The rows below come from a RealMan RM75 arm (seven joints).
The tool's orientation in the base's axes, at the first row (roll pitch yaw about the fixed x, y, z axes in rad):
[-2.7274, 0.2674, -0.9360]
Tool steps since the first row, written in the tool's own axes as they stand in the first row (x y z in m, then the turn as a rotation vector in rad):
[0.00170, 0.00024, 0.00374, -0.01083, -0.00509, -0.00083]
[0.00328, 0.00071, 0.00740, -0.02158, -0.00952, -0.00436]
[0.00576, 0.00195, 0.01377, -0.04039, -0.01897, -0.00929]
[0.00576, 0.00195, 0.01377, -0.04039, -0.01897, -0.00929]
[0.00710, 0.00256, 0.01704, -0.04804, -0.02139, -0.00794]
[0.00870, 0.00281, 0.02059, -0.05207, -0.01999, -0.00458]
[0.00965, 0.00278, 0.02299, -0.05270, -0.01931, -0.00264]
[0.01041, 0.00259, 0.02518, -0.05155, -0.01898, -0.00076]
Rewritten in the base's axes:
[0.00146, 0.00019, -0.00384, -0.00227, 0.01038, 0.00557]
[0.00264, 0.00034, -0.00768, -0.00551, 0.01922, 0.01325]
[0.00422, 0.00060, -0.01444, -0.00960, 0.03601, 0.02624]
[0.00422, 0.00060, -0.01444, -0.00960, 0.03601, 0.02624]
[0.00509, 0.00070, -0.01791, -0.01179, 0.04365, 0.02801]
[0.00645, 0.00088, -0.02157, -0.01461, 0.04759, 0.02556]
[0.00745, 0.00120, -0.02393, -0.01517, 0.04861, 0.02375]
[0.00843, 0.00165, -0.02599, -0.01443, 0.04838, 0.02166]

